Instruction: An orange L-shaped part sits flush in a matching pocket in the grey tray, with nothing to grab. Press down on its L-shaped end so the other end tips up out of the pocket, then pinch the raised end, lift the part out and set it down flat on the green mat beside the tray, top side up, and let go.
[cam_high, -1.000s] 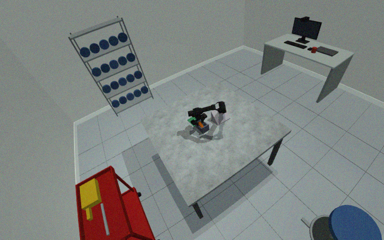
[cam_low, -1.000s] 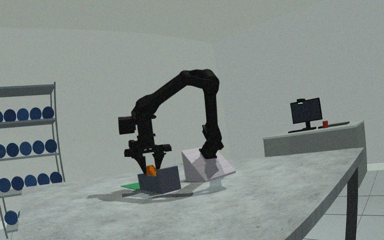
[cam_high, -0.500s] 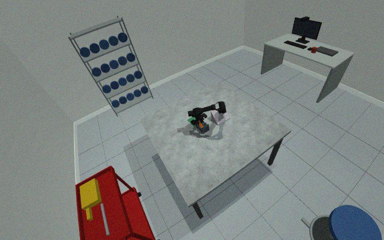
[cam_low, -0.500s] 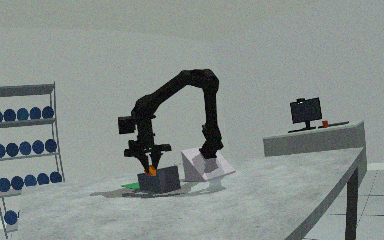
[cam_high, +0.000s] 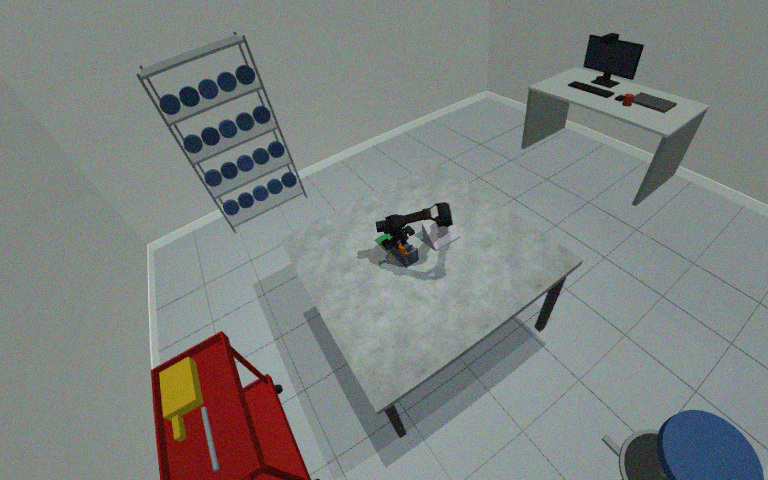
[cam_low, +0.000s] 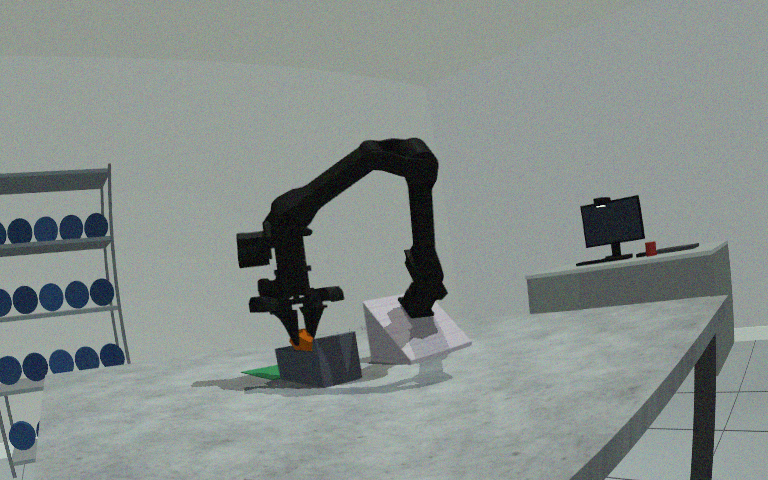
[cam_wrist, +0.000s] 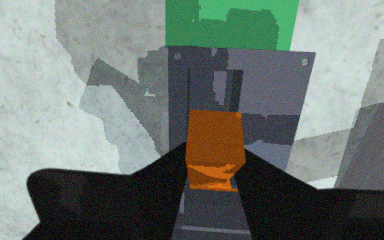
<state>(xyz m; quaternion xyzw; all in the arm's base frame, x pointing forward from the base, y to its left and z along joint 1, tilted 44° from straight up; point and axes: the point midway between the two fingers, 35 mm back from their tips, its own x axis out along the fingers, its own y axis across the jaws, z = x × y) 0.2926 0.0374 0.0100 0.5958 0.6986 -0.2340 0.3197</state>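
My gripper tip is now 10 mm short of the green mat, 150 mm to the left of it and 90 mm above it. Round my gripper tip: orange L-shaped part 20 mm behind, 30 mm to the left, 30 mm below.
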